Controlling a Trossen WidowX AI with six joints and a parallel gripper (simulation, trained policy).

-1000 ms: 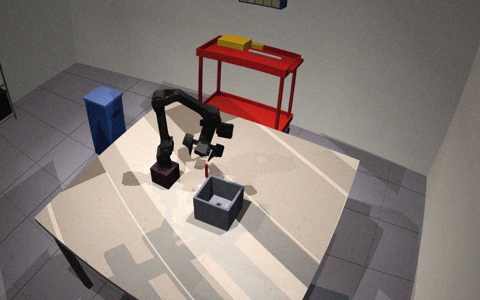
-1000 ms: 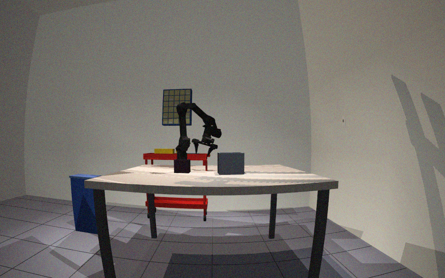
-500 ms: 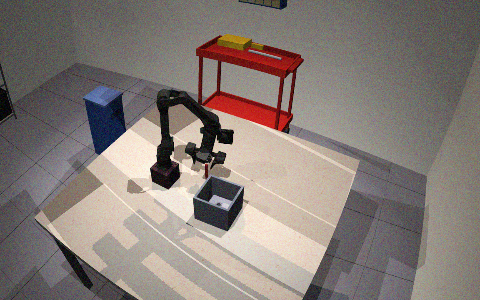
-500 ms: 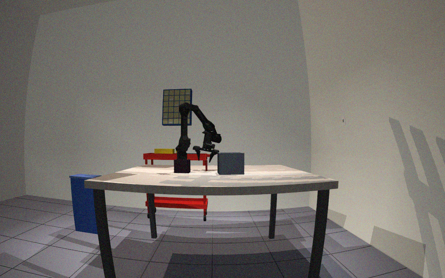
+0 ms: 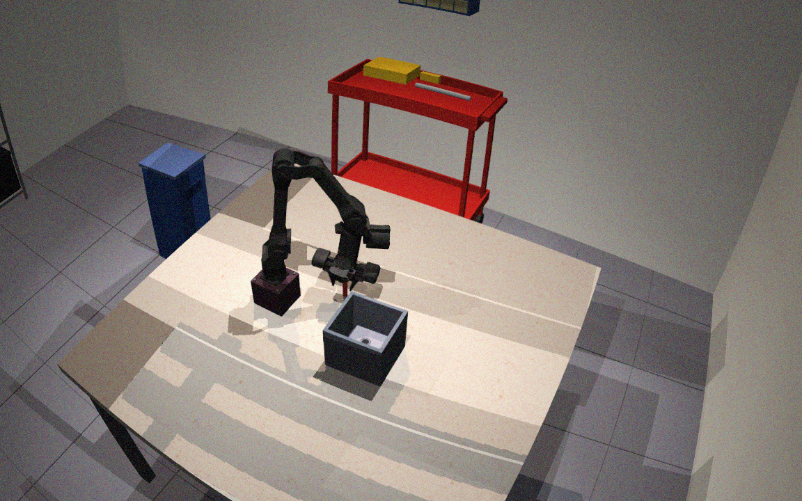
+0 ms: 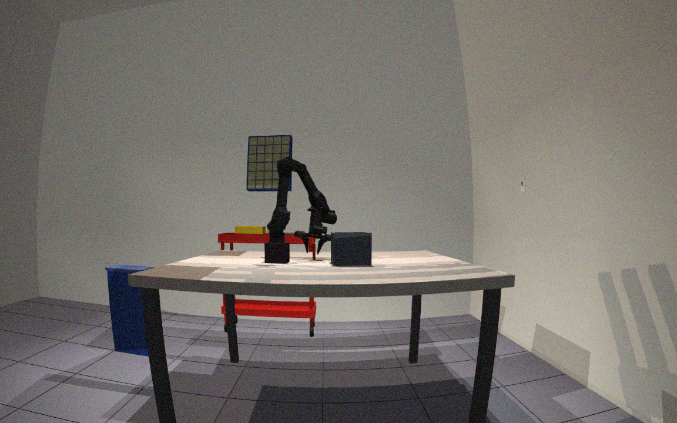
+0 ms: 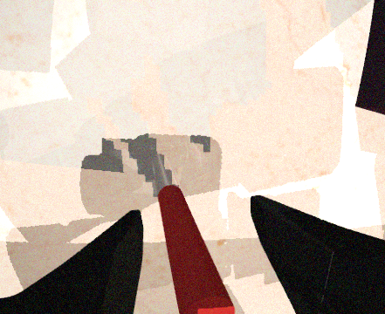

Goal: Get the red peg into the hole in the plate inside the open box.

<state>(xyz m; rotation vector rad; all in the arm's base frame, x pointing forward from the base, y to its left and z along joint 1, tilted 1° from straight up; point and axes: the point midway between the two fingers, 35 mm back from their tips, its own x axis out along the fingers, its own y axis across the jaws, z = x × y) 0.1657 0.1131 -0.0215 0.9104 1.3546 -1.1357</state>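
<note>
Right now my gripper tip is 10 mm to the right of the red peg, 10 mm below it and 10 mm short of it. The rest, counted from my gripper tip: pale plate 170 mm to the right, 170 mm ahead, 10 mm above.
</note>
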